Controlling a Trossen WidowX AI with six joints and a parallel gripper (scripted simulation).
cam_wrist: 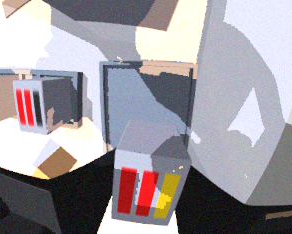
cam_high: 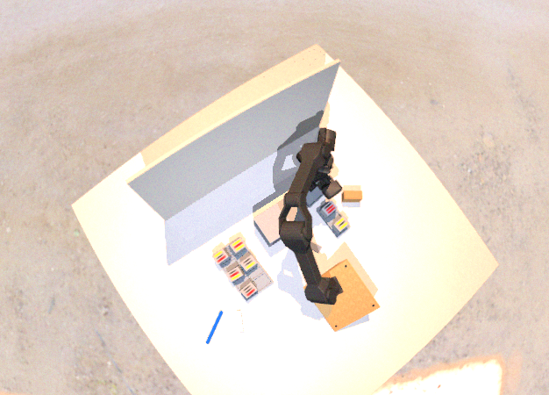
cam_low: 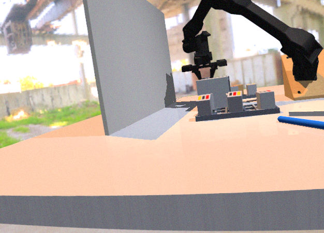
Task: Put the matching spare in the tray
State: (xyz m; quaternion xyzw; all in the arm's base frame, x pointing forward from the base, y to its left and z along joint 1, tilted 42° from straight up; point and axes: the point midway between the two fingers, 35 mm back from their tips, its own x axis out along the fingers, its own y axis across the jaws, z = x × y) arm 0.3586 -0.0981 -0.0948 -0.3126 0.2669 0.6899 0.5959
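Now: gripper tip 6 cm above the tray. Also, from my gripper tip: mounted unit 7 cm behind, 18 cm to the left, 2 cm below; tan block 11 cm behind, 10 cm to the right, 4 cm below; grey spare 2 cm above.
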